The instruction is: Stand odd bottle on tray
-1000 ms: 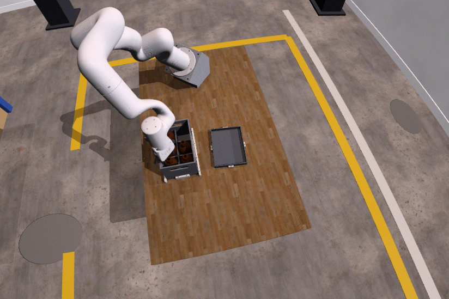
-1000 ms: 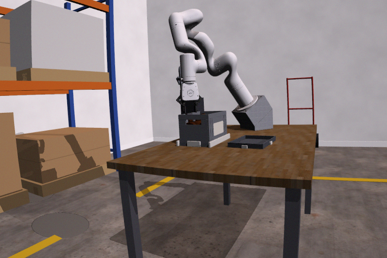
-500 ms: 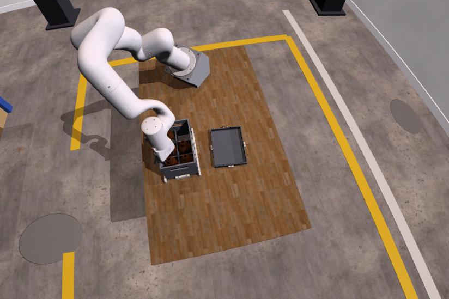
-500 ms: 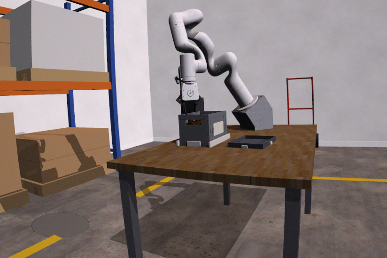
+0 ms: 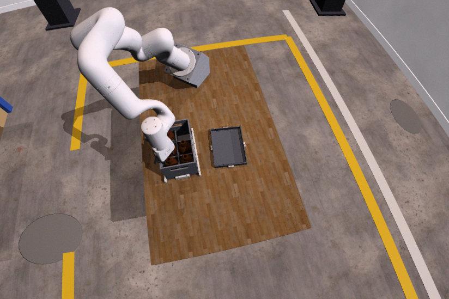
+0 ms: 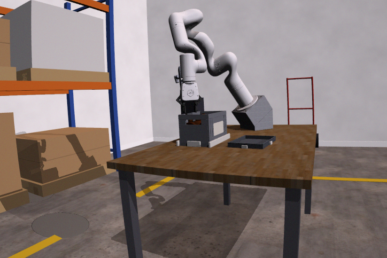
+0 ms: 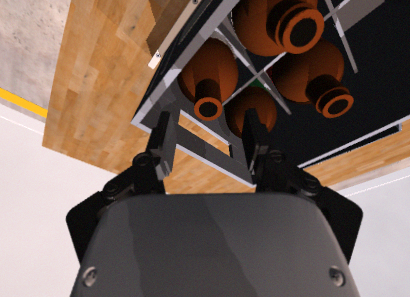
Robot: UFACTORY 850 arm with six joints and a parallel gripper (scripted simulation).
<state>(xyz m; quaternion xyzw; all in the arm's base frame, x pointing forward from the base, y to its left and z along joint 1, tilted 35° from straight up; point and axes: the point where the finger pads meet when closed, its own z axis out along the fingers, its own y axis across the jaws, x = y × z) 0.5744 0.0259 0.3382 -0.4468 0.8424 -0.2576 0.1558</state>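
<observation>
The bottle lies 11 cm below my hand. Round my hand: grey divided crate (12 cm below, 9 cm behind, 4 cm to the left); grey tray (33 cm to the left, 19 cm below, 11 cm behind).
</observation>
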